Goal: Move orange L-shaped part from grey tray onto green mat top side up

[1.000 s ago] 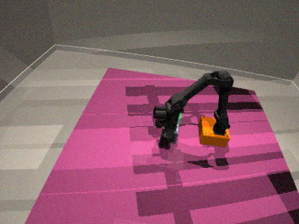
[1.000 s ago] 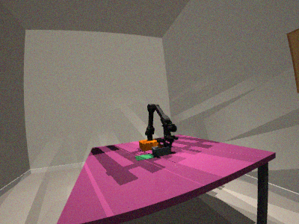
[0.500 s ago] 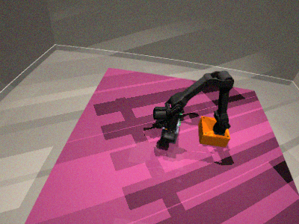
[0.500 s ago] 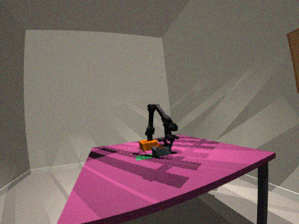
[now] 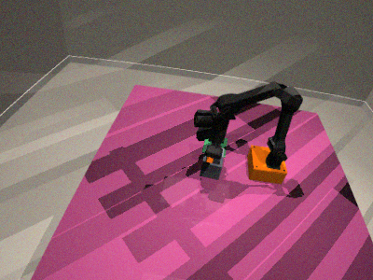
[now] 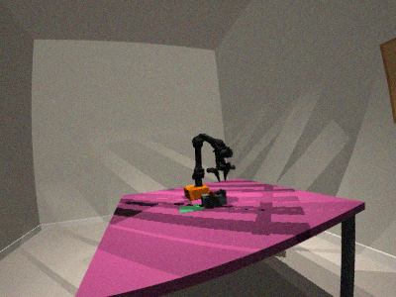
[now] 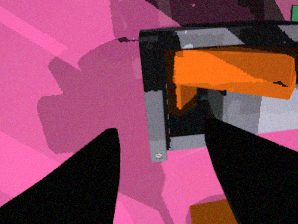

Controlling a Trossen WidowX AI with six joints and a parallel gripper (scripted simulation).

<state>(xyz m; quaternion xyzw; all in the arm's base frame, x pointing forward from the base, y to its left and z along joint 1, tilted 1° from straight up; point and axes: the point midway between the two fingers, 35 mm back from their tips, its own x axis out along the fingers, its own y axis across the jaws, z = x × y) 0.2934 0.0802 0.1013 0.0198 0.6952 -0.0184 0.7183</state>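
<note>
Now: the orange l-shaped part 1 cm behind my gripper tip, 4 cm to the right of it and 10 cm below it. From my gripper tip the other things lie so: green mat (2 cm behind, 22 cm to the right, 16 cm below).
</note>
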